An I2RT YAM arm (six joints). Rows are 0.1 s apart.
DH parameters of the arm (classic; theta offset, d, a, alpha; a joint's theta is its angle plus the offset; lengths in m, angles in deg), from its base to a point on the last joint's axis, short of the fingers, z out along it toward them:
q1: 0 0.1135 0.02 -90
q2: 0 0 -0.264 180
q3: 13.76 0 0.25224 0
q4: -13.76 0 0.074 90
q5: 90 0 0 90
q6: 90 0.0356 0 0
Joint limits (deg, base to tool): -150..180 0..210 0..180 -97..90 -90..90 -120..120
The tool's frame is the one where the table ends.
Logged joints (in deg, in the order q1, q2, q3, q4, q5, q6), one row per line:
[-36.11 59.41 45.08 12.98 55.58 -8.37]
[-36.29 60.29 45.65 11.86 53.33 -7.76]
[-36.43 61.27 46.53 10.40 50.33 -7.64]
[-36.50 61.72 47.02 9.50 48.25 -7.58]
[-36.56 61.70 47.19 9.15 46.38 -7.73]
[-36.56 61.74 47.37 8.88 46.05 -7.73]
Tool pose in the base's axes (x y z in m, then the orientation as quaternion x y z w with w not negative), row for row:
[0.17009 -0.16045 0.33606 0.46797 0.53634 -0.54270 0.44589]
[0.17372 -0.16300 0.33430 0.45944 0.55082 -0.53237 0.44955]
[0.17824 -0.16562 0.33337 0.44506 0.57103 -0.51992 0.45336]
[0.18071 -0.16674 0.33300 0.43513 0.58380 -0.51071 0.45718]
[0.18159 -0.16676 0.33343 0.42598 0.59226 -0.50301 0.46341]
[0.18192 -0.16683 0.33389 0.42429 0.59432 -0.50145 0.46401]
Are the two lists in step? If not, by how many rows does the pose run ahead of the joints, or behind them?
They are in step.
